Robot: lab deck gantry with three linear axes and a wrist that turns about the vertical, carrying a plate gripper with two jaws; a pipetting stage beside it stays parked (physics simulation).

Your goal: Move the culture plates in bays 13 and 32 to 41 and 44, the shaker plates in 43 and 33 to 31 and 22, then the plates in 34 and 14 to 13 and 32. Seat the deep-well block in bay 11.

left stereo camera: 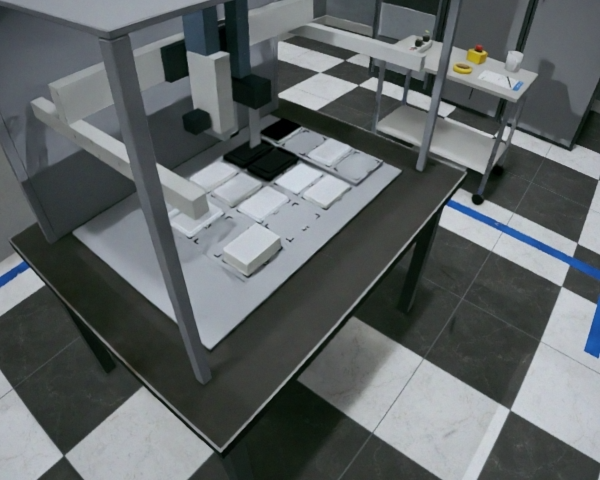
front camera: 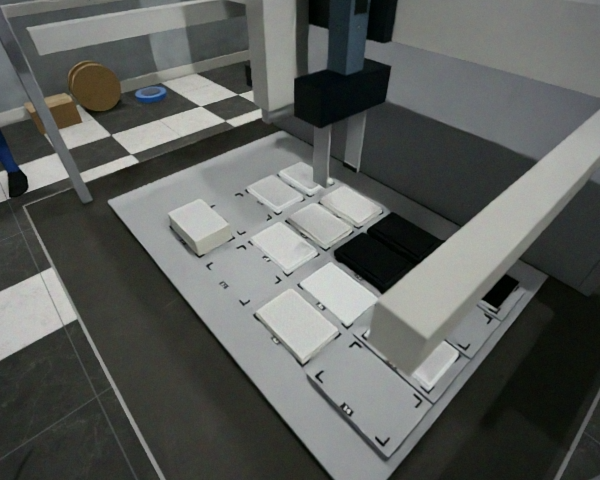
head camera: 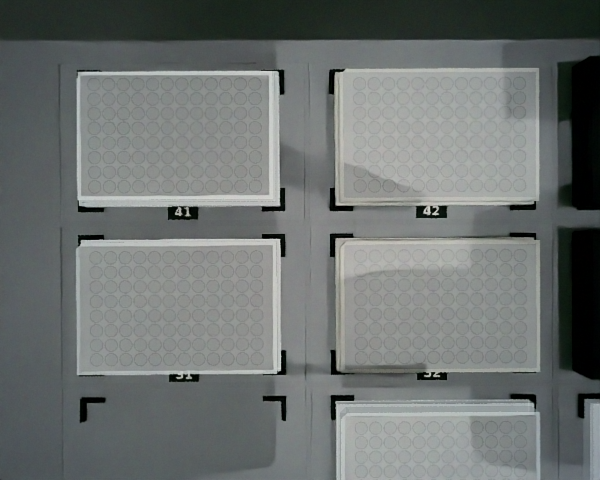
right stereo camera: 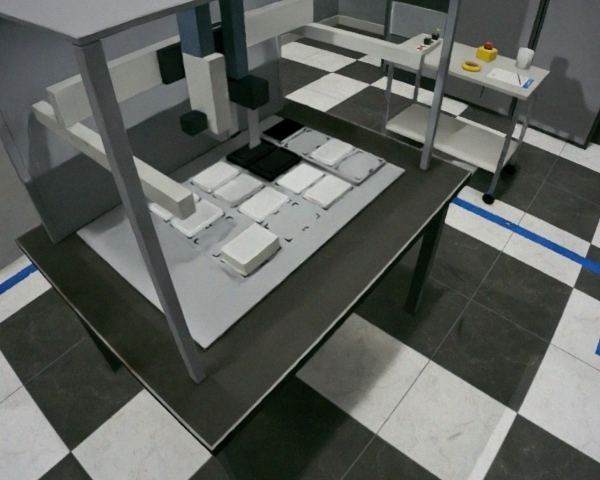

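Pixels of known places: gripper, between the fingertips: [left stereo camera: 244, 140] [front camera: 336, 176] [right stereo camera: 244, 140]; robot's base, origin of its link: [left stereo camera: 247, 277] [front camera: 171, 227] [right stereo camera: 245, 276].
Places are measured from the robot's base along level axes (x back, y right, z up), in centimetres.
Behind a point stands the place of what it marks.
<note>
My gripper [front camera: 336, 176] @[x -27.0, y -25.5, z 16.0 cm] is open and empty, high over the back of the deck; one jaw shows in the stereo views. White plates lie in bays 41 [front camera: 300, 174] @[x -5.2, y -35.7, z 1.4 cm] [head camera: 175, 135] @[x -6.4, y -36.4, z 1.4 cm], 31 [front camera: 275, 192] @[x -7.1, y -25.5, z 1.4 cm] [head camera: 177, 307] @[x -6.5, y -25.8, z 1.4 cm], 42 [front camera: 352, 205] @[x -23.7, y -36.1, z 1.4 cm] [head camera: 435, 135] @[x -22.5, y -36.3, z 1.4 cm], 32 [front camera: 320, 225] @[x -23.8, y -25.1, z 1.4 cm] [head camera: 435, 306] @[x -22.5, y -25.7, z 1.4 cm] and 22 [front camera: 283, 246] @[x -23.5, y -14.5, z 1.4 cm] [head camera: 440, 445] @[x -22.8, y -17.1, z 1.4 cm]. A white plate [front camera: 296, 325] @[x -40.0, y -3.7, z 1.4 cm] [left stereo camera: 326, 192] @[x -37.9, y -3.6, z 1.4 cm] lies in bay 13. Bays 14 [front camera: 370, 392] @[x -56.3, y -4.2, z 1.5 cm] and 34 [left stereo camera: 302, 141] @[x -55.7, y -26.6, z 1.5 cm] hold no plate. The thick white deep-well block [front camera: 200, 225] @[x -8.8, y -3.5, z 4.2 cm] [left stereo camera: 251, 247] @[x -5.2, y -3.3, z 4.2 cm] [right stereo camera: 250, 247] @[x -5.4, y -3.0, z 4.2 cm] stands at bay 11; its exact seating is unclear.
Black shaker nests 33 [front camera: 375, 260] @[x -39.6, y -25.2, z 2.4 cm] and 43 [front camera: 406, 236] @[x -39.5, y -35.8, z 2.4 cm] are bare. Other white plates lie in bays 23 [front camera: 340, 292] @[x -39.8, y -15.0, z 0.8 cm] and 24 [left stereo camera: 330, 151] @[x -54.9, y -14.3, z 2.9 cm]. Bay 44 [front camera: 501, 291] @[x -60.7, y -35.8, z 3.1 cm] is black. A pale beam [front camera: 480, 240] @[x -62.0, y 0.6, z 40.0 cm] crosses above the right side. The parked pipetting stage [left stereo camera: 210, 92] hangs beside the gripper.
</note>
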